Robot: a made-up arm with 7 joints. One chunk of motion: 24 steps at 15 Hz.
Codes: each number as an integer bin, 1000 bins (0 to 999) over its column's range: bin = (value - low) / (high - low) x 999, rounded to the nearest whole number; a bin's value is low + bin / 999 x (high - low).
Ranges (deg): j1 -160..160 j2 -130..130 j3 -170.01..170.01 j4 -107..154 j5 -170.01..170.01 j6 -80.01..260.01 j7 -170.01..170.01
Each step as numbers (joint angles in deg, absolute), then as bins.
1 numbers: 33.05 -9.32 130.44 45.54 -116.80 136.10 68.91
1 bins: 603 464 883 584 156 635 702
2 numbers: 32.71 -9.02 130.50 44.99 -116.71 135.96 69.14
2 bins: 602 465 883 582 157 635 703
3 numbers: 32.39 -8.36 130.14 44.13 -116.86 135.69 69.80
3 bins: 601 467 882 578 156 634 705
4 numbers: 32.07 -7.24 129.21 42.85 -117.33 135.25 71.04
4 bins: 600 472 879 574 155 632 708
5 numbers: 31.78 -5.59 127.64 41.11 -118.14 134.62 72.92
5 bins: 599 478 875 567 152 631 714
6 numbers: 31.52 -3.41 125.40 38.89 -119.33 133.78 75.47
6 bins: 598 486 868 558 149 628 721
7 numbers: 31.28 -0.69 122.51 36.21 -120.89 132.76 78.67
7 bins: 597 497 859 548 144 625 731
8 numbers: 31.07 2.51 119.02 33.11 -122.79 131.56 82.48
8 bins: 596 509 849 536 139 622 742
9 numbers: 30.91 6.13 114.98 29.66 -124.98 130.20 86.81
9 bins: 596 523 837 523 132 618 755
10 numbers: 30.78 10.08 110.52 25.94 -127.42 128.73 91.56
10 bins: 596 538 824 509 125 613 769
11 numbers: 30.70 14.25 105.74 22.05 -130.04 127.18 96.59
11 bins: 595 554 810 494 117 609 783
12 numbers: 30.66 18.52 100.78 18.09 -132.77 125.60 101.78
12 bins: 595 571 796 479 109 604 799
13 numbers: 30.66 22.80 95.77 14.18 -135.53 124.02 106.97
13 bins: 595 587 781 464 101 599 814
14 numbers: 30.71 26.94 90.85 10.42 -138.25 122.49 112.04
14 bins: 595 603 766 449 93 595 829
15 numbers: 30.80 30.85 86.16 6.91 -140.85 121.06 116.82
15 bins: 596 618 753 436 86 591 843
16 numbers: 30.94 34.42 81.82 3.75 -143.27 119.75 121.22
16 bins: 596 632 740 424 79 587 856
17 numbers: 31.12 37.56 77.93 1.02 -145.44 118.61 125.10
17 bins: 597 644 728 413 72 584 867
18 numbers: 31.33 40.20 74.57 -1.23 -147.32 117.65 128.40
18 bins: 597 654 719 405 67 581 877
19 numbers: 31.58 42.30 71.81 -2.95 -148.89 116.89 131.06
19 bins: 598 662 710 398 62 579 885
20 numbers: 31.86 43.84 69.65 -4.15 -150.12 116.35 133.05
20 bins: 599 668 704 394 58 577 890
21 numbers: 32.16 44.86 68.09 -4.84 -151.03 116.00 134.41
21 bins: 600 672 700 391 56 576 894
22 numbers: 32.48 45.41 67.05 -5.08 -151.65 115.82 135.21
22 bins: 601 674 696 390 54 575 897
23 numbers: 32.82 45.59 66.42 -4.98 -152.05 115.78 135.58
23 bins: 602 675 695 390 53 575 898
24 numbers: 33.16 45.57 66.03 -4.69 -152.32 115.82 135.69
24 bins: 603 675 694 392 52 575 898
